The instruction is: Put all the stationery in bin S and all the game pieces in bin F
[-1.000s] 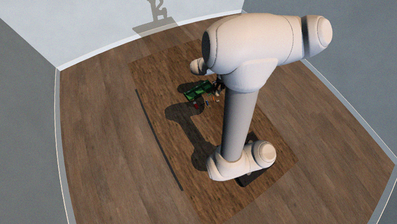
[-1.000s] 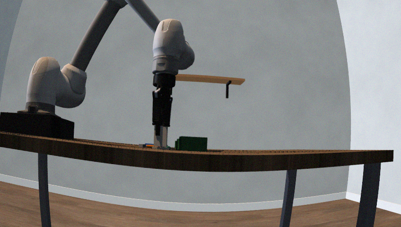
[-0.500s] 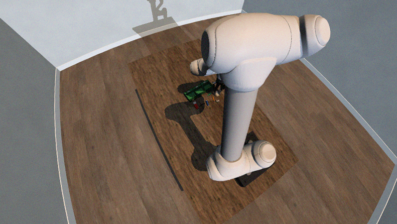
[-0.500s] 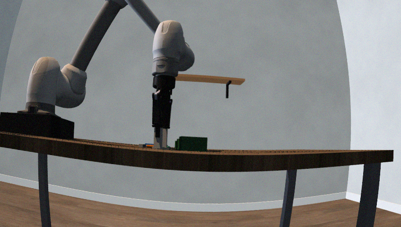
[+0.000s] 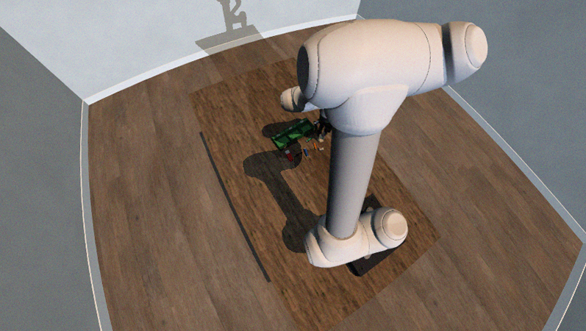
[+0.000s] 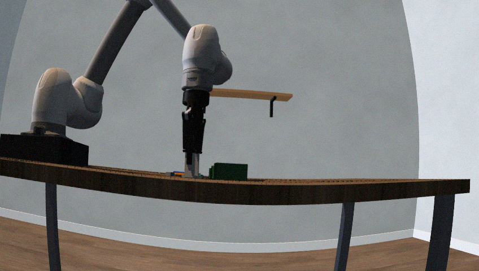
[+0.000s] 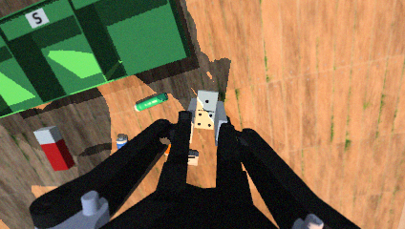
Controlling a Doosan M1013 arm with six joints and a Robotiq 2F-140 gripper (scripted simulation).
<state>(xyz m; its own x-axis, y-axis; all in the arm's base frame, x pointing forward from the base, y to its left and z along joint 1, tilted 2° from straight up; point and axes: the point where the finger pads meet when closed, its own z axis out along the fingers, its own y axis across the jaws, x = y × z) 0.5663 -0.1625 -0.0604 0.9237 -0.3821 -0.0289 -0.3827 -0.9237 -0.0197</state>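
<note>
My hand is 3 cm past the orange piece, 6 cm to the right of it and 3 cm above it. Round my hand: white domino: 3 cm below; then green cylinder: 3 cm ahead, 6 cm to the left, 3 cm below; then blue piece: 3 cm behind, 13 cm to the left, 3 cm below.
</note>
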